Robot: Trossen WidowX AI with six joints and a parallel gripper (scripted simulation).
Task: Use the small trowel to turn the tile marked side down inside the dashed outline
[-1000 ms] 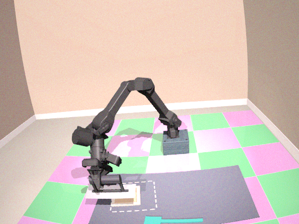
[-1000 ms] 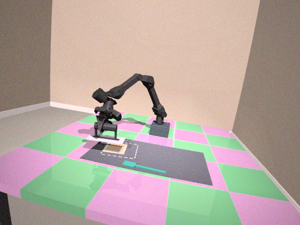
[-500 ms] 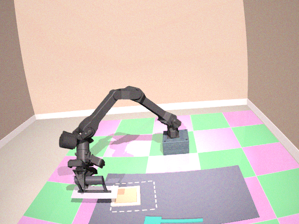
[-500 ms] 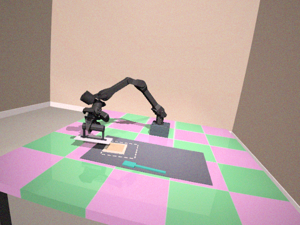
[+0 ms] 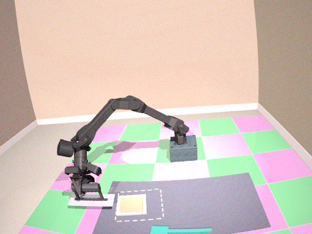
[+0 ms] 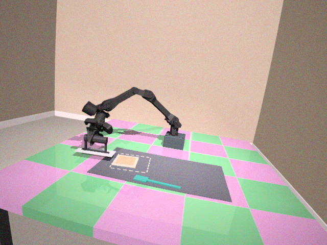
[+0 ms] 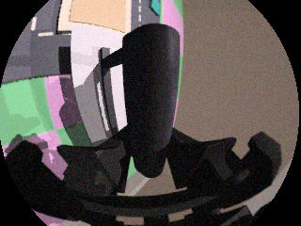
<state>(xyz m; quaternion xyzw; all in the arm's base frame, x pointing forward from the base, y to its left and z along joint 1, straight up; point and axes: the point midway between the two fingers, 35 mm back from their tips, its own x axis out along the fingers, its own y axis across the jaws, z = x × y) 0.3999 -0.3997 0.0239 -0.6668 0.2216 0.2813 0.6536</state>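
Now: the teal flat tool 360 mm to the left of my gripper tip, 110 mm ahead of it and 70 mm below it. From my gripper tip the other things lie so: grey mat 390 mm to the left, 100 mm below, 30 mm behind; then tile 190 mm to the left, 70 mm below, 40 mm behind; then trowel 20 mm behind, 10 mm below.
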